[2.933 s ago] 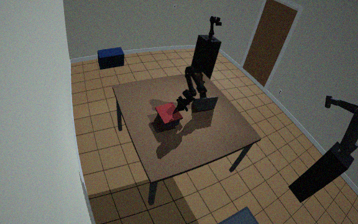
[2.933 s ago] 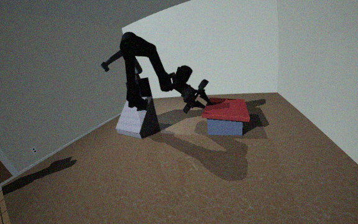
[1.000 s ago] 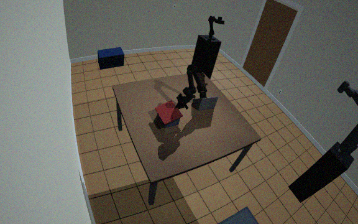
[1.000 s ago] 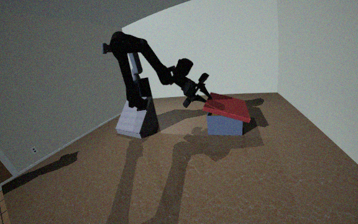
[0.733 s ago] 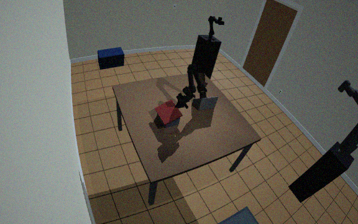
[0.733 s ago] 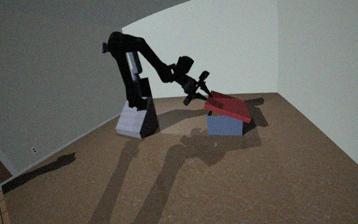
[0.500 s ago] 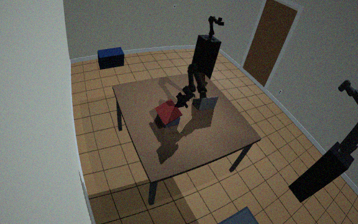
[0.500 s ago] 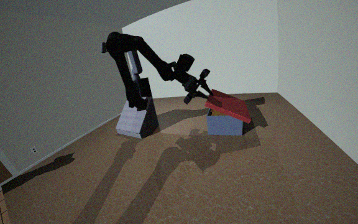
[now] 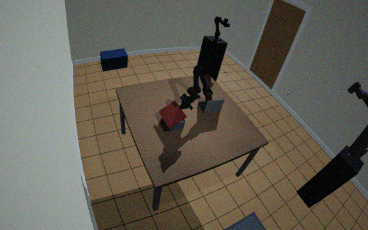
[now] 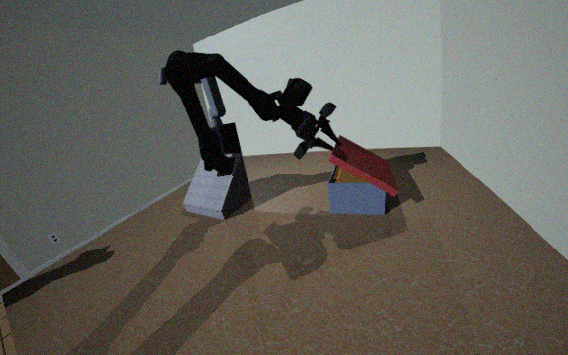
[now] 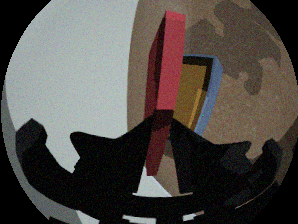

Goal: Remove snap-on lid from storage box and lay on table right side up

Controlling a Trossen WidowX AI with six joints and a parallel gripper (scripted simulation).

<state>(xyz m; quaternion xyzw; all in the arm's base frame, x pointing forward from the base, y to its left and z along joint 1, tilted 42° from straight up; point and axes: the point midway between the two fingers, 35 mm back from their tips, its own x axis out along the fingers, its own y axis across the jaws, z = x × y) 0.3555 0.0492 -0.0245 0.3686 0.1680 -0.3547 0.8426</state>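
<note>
My gripper tip is now 7 cm short of the red lid and 4 cm above it. Also, from my gripper tip: storage box: 12 cm below, 5 cm ahead.
</note>
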